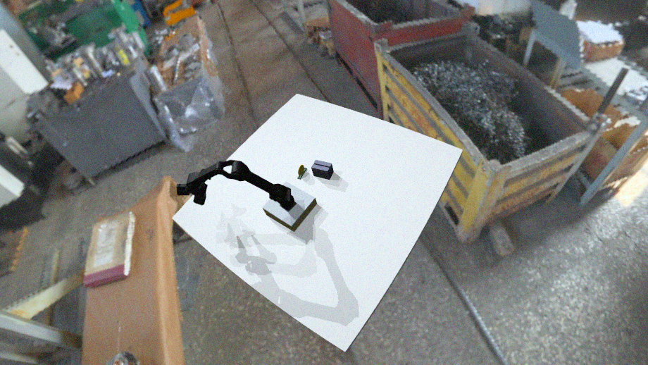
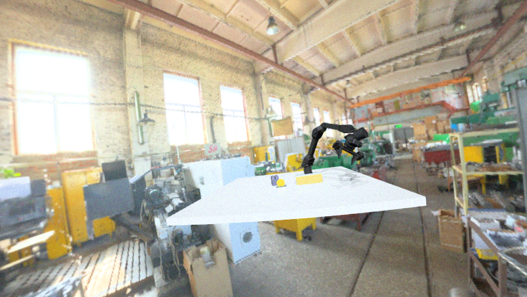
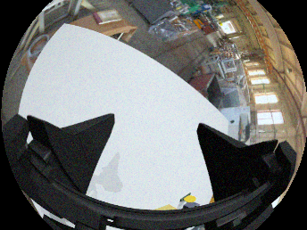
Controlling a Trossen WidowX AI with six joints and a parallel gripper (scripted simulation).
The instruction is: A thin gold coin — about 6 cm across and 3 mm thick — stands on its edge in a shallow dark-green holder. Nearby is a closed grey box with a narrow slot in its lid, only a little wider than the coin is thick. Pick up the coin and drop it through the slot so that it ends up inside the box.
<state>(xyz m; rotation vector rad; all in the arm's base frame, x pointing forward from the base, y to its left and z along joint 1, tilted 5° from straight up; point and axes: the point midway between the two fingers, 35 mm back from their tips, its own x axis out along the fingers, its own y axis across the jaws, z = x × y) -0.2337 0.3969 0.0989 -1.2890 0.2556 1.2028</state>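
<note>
My gripper tip is now 440 mm short of the gold coin, 290 mm to the left of it and 140 mm above it.
</note>
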